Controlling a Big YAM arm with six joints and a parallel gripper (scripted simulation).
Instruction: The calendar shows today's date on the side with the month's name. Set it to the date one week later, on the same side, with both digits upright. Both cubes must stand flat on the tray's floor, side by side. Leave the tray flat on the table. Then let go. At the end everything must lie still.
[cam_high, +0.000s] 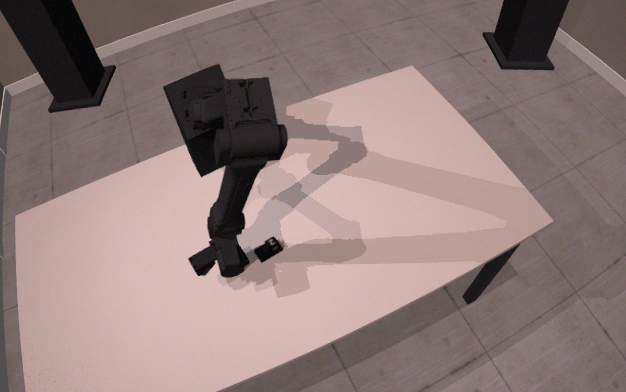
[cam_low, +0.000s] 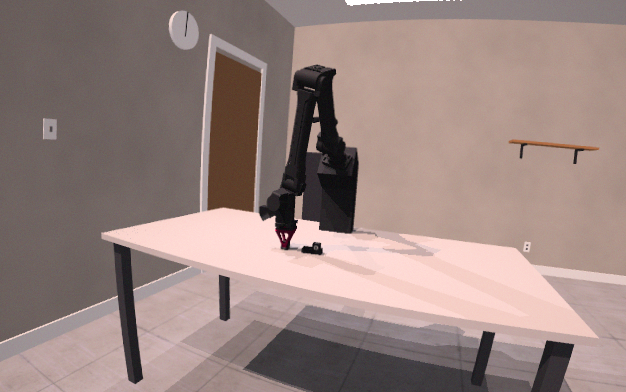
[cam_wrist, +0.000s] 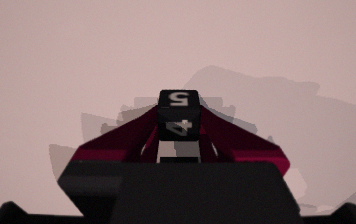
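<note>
Now: the black calendar block right at my hand. From my hand the other things lie so: black tray 60 mm behind, 90 mm to the left, 10 mm below.
</note>
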